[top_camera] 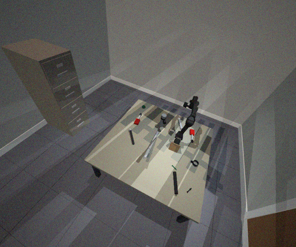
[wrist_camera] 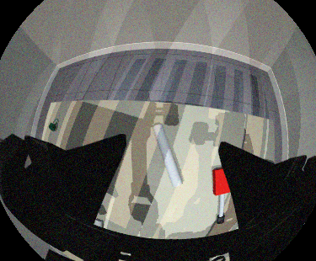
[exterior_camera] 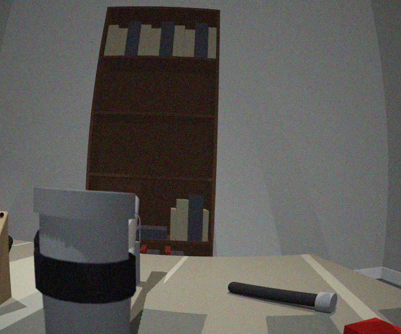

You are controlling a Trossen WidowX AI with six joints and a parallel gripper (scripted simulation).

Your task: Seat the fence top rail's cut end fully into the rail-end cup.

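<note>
The black brace band lies 270 mm ahead of my gripper tip, 170 mm to the left of it and 170 mm below it. Round my gripper tip: short grey tube: 20 mm ahead, 310 mm below; black rod: 50 mm behind, 880 mm to the left, 310 mm below; small bolt: 200 mm behind, 910 mm to the left, 320 mm below.
</note>
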